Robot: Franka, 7 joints.
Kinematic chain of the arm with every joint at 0, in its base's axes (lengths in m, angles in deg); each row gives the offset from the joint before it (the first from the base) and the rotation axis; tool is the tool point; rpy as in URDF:
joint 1: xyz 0 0 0.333 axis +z
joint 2: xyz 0 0 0 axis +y
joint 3: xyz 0 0 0.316 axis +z
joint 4: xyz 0.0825 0 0 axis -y
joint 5: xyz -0.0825 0 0.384 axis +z
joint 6: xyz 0 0 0 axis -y
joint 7: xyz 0.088 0 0 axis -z
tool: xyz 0 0 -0.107 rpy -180 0 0
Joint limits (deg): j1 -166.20..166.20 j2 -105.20..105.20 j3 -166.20..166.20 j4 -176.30..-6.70 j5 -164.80..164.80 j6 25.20..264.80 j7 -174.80..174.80
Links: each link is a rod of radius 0.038 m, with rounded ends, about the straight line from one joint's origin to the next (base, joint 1, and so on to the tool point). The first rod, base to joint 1, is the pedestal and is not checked.
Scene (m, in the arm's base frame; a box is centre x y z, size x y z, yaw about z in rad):
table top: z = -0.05
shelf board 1: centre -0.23 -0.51 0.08 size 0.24 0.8 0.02 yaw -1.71
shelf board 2: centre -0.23 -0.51 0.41 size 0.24 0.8 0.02 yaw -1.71
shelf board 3: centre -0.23 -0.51 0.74 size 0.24 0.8 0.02 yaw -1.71
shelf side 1: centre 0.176 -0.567 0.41 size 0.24 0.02 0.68 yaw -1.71
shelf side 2: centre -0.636 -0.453 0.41 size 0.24 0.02 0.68 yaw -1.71
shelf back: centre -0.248 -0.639 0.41 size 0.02 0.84 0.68 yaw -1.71
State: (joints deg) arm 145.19 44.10 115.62 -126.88 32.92 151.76 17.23
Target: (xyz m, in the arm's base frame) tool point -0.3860 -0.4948 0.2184
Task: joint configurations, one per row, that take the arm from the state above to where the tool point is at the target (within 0.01 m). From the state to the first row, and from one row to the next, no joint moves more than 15 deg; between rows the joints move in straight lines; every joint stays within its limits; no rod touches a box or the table.
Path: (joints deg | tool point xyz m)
1: 135.70 55.65 120.64 -135.87 32.87 146.68 17.23 | -0.2132 -0.4155 0.5478
2: 126.21 67.19 125.65 -144.85 32.82 141.61 17.23 | -0.2031 -0.3463 0.5509
3: 116.73 78.74 130.67 -153.84 32.77 136.53 17.23 | -0.1790 -0.2768 0.5560
4: 117.49 74.72 117.92 -152.67 33.28 139.14 17.23 | -0.2351 -0.2989 0.4828
5: 118.25 70.69 105.17 -151.49 33.79 141.74 17.23 | -0.2837 -0.3018 0.3980
6: 119.01 66.67 92.42 -150.32 34.30 144.35 17.23 | -0.3227 -0.2824 0.3076
7: 119.78 62.65 79.67 -149.15 34.81 146.96 17.23 | -0.3503 -0.2399 0.2184
8: 131.38 65.18 78.30 -140.37 34.61 149.56 17.23 | -0.3779 -0.2960 0.2226
9: 142.99 67.71 76.93 -131.59 34.40 152.17 17.23 | -0.3938 -0.3589 0.2245
10: 154.59 70.24 75.56 -122.81 34.20 154.78 17.23 | -0.3968 -0.4260 0.2232
11: 166.20 72.78 74.18 -114.03 34.00 157.39 17.23 | -0.3860 -0.4948 0.2183

